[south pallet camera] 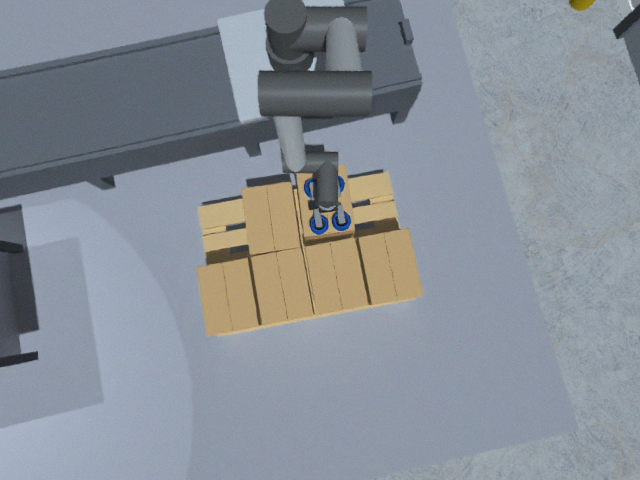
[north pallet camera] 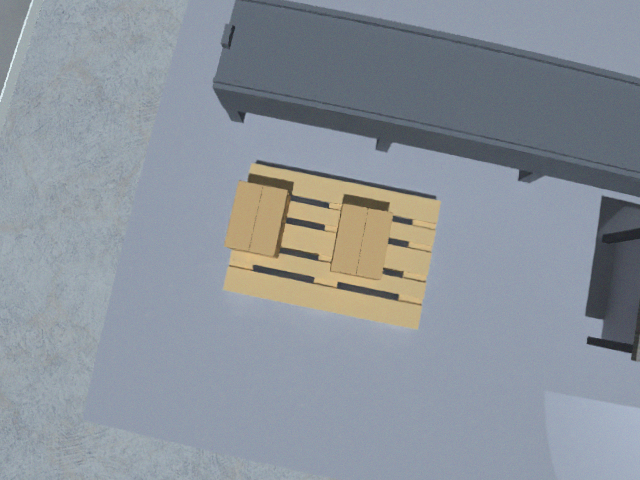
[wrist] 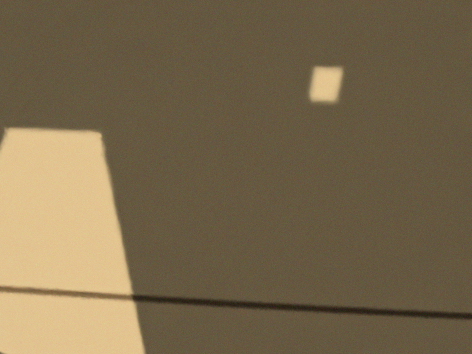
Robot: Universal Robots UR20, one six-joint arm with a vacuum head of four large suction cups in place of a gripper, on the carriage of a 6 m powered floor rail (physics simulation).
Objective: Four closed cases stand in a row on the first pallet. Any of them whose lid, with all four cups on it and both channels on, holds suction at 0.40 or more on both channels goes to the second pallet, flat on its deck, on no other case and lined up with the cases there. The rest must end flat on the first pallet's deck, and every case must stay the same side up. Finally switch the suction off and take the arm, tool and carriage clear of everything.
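Where they show: hand at its tool point: [wrist: 236,252]; arm's base at its link origin: [south pallet camera: 291,55].
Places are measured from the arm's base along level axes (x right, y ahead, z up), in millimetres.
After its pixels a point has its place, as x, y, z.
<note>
On the first pallet [north pallet camera: 320,298] {5402, 1317, -426}, in the north pallet view, two closed cases stand flat, one [north pallet camera: 258,218] {5834, 949, -179} at the left edge and one [north pallet camera: 361,241] {5247, 957, -179} right of the middle. My suction head [south pallet camera: 327,205] {-9, 819, -181}, in the south pallet view, has its four blue cups on the lid of a case [south pallet camera: 329,215] {-8, 876, -159} and holds it. That case is level, low over the rear of the second pallet [south pallet camera: 373,187] {-329, 716, -427}; whether it touches the deck I cannot tell. A narrow gap shows between it and the case [south pallet camera: 271,219] {312, 820, -178} on its left. In the wrist view the held lid [wrist: 250,200] {27, 815, -159} is very close, with a dark seam.
Several cases form the front row of the second pallet, among them the left one [south pallet camera: 227,297] {637, 1188, -178} and the right one [south pallet camera: 390,263] {-274, 1211, -179}. The floor rail [north pallet camera: 413,87] [south pallet camera: 129,98] runs behind both pallets. The arm's pale carriage [south pallet camera: 240,67] {282, 2, 0} is on it. A dark-framed structure [north pallet camera: 610,344] {3550, 1238, -467} stands right of the first pallet.
</note>
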